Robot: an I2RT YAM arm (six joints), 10 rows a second.
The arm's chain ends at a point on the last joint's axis. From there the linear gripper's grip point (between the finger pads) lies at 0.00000 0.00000 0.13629 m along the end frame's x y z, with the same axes.
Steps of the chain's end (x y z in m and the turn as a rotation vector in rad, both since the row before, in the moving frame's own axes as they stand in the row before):
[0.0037, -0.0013, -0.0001, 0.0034, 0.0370, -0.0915]
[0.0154, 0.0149, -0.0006, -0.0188, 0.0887, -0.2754]
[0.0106, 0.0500, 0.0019, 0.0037, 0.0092, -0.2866]
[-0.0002, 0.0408, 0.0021, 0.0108, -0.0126, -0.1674]
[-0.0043, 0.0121, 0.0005, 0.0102, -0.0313, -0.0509]
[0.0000, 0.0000, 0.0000, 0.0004, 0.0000, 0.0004]
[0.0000, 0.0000, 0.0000, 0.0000, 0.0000, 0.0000]
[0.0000, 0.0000, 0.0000, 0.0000, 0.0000, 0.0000]
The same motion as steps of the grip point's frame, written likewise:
[0.0087, -0.0020, -0.0002, 0.0034, 0.0370, -0.0915]
[0.0277, 0.0158, -0.0012, -0.0188, 0.0887, -0.2754]
[0.0118, 0.0493, 0.0019, 0.0037, 0.0092, -0.2866]
[-0.0020, 0.0395, 0.0021, 0.0108, -0.0126, -0.1674]
[-0.0086, 0.0108, 0.0004, 0.0102, -0.0313, -0.0509]
[0.0000, -0.0001, 0.0000, 0.0004, 0.0000, 0.0004]
[0.0000, 0.0000, 0.0000, 0.0000, 0.0000, 0.0000]
[0.0000, 0.0000, 0.0000, 0.0000, 0.0000, 0.0000]

